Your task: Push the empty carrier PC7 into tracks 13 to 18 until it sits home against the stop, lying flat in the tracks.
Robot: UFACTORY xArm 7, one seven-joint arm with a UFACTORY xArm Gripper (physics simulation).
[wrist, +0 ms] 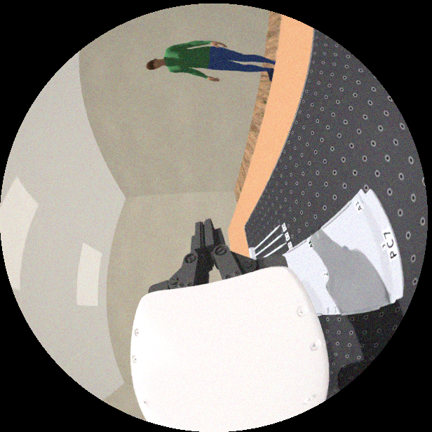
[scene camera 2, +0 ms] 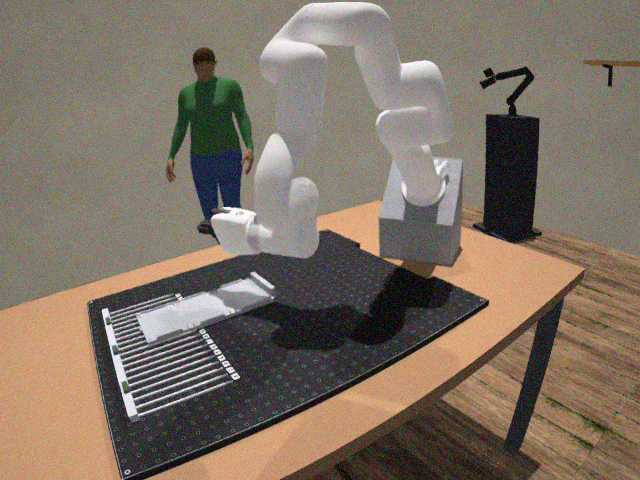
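Seen in the pictures: gripper, fingertip midpoint: [scene camera 2: 201,226]; arm's base at its link origin: [scene camera 2: 424,186].
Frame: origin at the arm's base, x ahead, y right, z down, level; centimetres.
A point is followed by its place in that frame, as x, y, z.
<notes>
The empty carrier PC7 [scene camera 2: 180,311] {68.9, -12.0, 16.8} [wrist: 352,227] is a long pale plate with a raised end flange. Its front part lies over the tracks [scene camera 2: 180,399] {69.1, -42.1, 17.5} [wrist: 267,236], and its front edge is apart from the white stop bar [scene camera 2: 119,367] {81.4, -31.3, 16.3}. Its flange end extends past the number labels over the black board. It looks about flat; its underside and exact track numbers are hidden. My gripper [scene camera 2: 203,227] {60.4, -2.3, 0.5} [wrist: 207,230] is shut and empty, held sideways above and behind the carrier in the scene view, apart from it. The PC7 label shows in the wrist view.
The black perforated board [scene camera 2: 310,372] {45.8, -41.1, 17.9} [wrist: 350,120] lies on the wooden table [scene camera 2: 46,356] {103.1, -18.7, 19.2} [wrist: 289,75]. The arm's grey base block [scene camera 2: 413,240] {6.1, -4.6, 13.3} stands at the back right. A person [scene camera 2: 211,118] [wrist: 195,57] stands beyond the table. A black pedestal [scene camera 2: 510,175] stands at the right.
</notes>
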